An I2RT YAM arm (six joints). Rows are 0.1 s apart.
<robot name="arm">
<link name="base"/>
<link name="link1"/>
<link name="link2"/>
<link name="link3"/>
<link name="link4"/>
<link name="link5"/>
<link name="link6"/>
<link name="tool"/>
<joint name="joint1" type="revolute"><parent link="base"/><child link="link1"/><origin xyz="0.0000 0.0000 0.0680" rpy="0.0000 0.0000 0.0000"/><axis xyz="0 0 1"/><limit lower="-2.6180" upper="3.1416"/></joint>
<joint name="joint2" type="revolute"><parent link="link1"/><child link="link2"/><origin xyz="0.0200 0.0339 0.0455" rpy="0.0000 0.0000 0.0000"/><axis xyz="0 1 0"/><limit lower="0.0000" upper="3.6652"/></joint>
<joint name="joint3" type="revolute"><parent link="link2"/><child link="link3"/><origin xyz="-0.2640 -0.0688 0.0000" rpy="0.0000 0.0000 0.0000"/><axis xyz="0 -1 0"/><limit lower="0.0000" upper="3.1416"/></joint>
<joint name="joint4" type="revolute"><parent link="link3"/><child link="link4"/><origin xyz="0.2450 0.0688 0.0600" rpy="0.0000 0.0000 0.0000"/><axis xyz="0 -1 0"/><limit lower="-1.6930" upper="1.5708"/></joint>
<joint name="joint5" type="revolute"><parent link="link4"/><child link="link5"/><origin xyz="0.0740 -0.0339 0.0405" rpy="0.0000 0.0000 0.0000"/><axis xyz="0 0 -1"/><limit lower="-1.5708" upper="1.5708"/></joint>
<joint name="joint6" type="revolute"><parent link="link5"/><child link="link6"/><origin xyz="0.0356 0.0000 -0.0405" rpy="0.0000 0.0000 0.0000"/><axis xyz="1 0 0"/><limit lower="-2.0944" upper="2.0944"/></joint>
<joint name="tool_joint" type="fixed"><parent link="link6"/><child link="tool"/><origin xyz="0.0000 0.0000 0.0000" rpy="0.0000 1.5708 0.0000"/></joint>
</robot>
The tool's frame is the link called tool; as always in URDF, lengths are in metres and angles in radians.
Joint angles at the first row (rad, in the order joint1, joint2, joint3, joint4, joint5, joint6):
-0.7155, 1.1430, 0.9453, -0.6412, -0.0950, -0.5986
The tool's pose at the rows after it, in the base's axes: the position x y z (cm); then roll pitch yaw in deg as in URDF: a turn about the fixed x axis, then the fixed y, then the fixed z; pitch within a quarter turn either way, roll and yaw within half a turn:
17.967, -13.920, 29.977, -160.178, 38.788, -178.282
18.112, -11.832, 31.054, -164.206, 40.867, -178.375
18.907, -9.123, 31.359, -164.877, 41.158, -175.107
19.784, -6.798, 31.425, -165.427, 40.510, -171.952
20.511, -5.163, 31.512, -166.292, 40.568, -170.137
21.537, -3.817, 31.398, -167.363, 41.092, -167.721
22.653, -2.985, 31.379, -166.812, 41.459, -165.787
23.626, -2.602, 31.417, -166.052, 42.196, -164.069
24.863, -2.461, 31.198, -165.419, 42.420, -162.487
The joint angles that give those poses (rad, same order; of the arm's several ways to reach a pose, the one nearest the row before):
-0.6789, 1.1125, 0.9928, -0.7122, -0.1266, -0.5370
-0.6038, 1.0743, 1.0147, -0.7680, -0.1530, -0.4691
-0.4686, 1.0487, 1.0132, -0.7850, -0.1126, -0.4100
-0.3428, 1.0495, 1.0194, -0.7994, -0.0694, -0.3620
-0.2543, 1.0598, 1.0284, -0.7998, -0.0456, -0.3199
-0.1830, 1.0856, 1.0353, -0.7772, -0.0464, -0.2962
-0.1357, 1.1200, 1.0498, -0.7481, -0.0298, -0.2845
-0.1136, 1.1504, 1.0634, -0.7157, -0.0260, -0.2868
-0.1027, 1.1942, 1.0784, -0.6805, -0.0282, -0.2976

